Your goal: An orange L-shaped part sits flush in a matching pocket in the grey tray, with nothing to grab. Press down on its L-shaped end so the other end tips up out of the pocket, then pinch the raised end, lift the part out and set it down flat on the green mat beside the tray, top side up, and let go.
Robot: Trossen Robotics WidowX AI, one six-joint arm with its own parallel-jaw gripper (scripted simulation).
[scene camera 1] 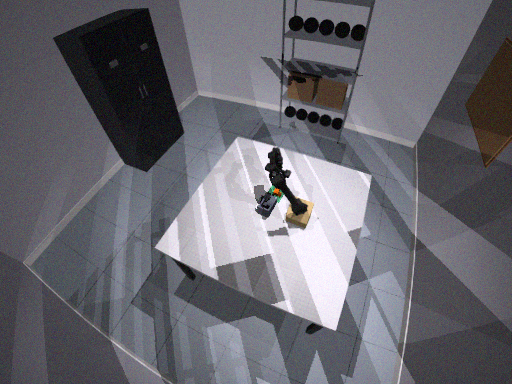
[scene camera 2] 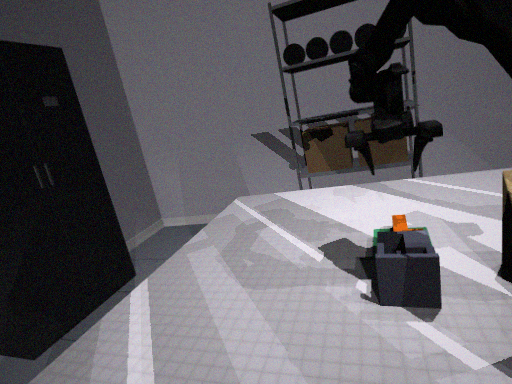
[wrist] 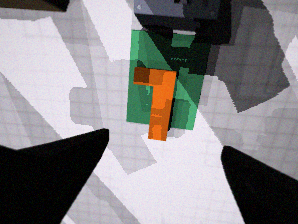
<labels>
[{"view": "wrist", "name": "my gripper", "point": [163, 142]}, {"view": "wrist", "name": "orange L-shaped part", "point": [163, 81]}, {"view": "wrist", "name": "green mat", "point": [186, 54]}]
</labels>
